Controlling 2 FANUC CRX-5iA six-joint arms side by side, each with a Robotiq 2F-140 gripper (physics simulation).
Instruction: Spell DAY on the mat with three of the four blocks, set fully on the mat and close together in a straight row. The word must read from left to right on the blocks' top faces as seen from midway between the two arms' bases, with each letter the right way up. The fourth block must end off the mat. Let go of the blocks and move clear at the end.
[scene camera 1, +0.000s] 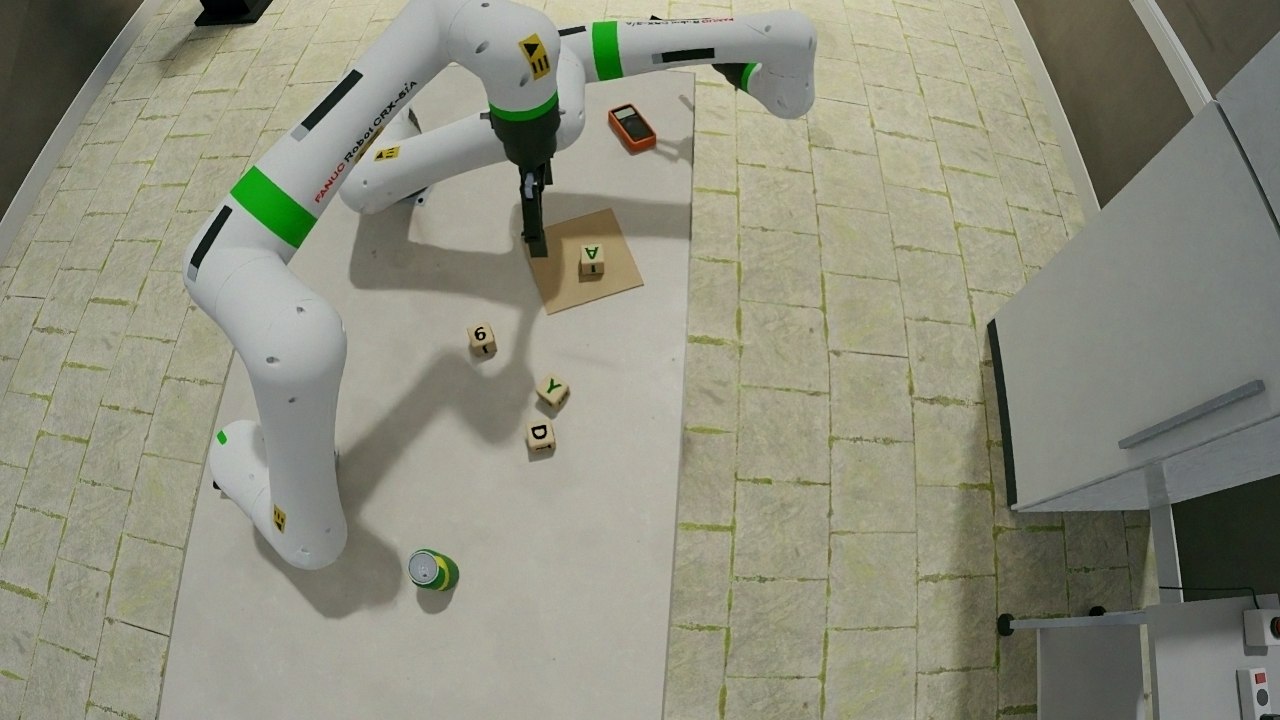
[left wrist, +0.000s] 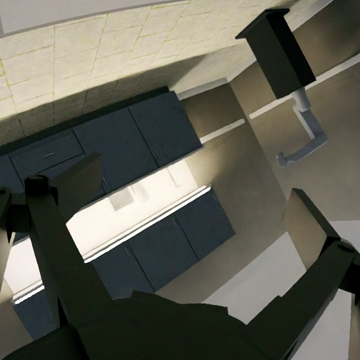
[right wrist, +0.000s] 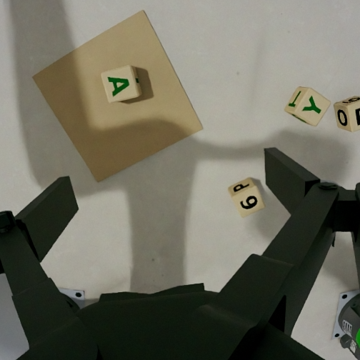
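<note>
The tan mat (scene camera 1: 559, 291) (right wrist: 135, 35) lies on the table with the A block (scene camera 1: 590, 257) (right wrist: 119, 85) on it; its green A looks upside down in scene camera 1. Off the mat, the 6 block (scene camera 1: 481, 339) (right wrist: 248, 202) lies apart from the turned Y block (scene camera 1: 552, 391) (right wrist: 312, 104). The D block (scene camera 1: 539, 436) (right wrist: 350, 114) lies close to Y, cut by the right wrist view's edge. My right gripper (scene camera 1: 535, 244) (right wrist: 167, 179) is open and empty above the table by the mat's left edge in scene camera 1. My left gripper (left wrist: 193, 187) is open and empty, away from the blocks.
A green and yellow can (scene camera 1: 433, 569) stands at the lower part of the table. An orange multimeter (scene camera 1: 631, 127) lies near the table's upper right corner, below the left arm's forearm. The left wrist view faces blue cabinets (left wrist: 115, 145) and the room's walls.
</note>
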